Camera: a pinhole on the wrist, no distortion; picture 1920 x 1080 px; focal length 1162.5 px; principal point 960.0 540.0 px. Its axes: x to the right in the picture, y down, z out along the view. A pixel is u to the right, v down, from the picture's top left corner.
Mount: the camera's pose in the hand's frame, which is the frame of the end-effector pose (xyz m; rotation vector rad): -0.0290 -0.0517 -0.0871 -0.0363 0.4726 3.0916
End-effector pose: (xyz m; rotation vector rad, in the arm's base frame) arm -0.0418 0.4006 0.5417 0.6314 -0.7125 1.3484
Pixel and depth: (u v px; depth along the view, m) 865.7 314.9 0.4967
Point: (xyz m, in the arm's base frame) -0.2617 0.1514 0.7739
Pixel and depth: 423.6 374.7 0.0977
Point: -0.0313 0.4061 0.5546
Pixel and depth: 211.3 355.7 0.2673
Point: -0.1122 0.3750 0.7501
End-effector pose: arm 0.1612 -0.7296 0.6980 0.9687 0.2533 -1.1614
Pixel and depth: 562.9 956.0 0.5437
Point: 0.0091 -1.1993 0.8614
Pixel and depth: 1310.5 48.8 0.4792
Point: 0.2403 -0.8233 1.1372
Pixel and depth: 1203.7 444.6 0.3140
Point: 0.1164 -0.8118 0.9153
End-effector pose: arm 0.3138 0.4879 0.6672 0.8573 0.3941 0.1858
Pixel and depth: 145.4 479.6 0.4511
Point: 0.7082 0.4013 0.8749
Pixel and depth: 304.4 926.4 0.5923
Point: 0.8011 0.1563 0.8615
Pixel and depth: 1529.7 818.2 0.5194
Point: 0.2234 0.0803 0.9937
